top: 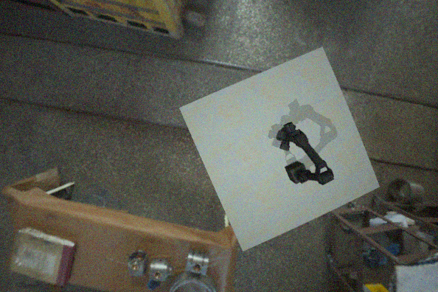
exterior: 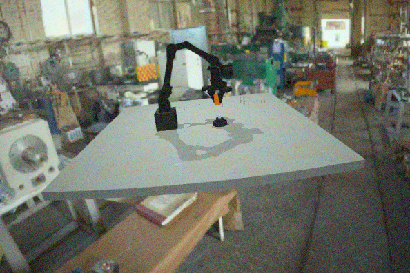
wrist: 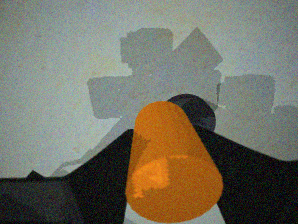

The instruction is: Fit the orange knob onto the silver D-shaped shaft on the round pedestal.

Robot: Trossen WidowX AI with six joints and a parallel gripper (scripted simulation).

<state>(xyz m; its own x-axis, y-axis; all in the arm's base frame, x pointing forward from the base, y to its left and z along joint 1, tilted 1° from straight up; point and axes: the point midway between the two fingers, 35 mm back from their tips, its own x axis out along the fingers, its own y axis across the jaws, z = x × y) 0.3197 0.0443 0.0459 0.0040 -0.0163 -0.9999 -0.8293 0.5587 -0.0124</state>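
Now: gripper tip 90 mm above the round pedestal, 70 mm to the left of it and 10 mm short of it. Round my gripper tip: orange knob 30 mm above.
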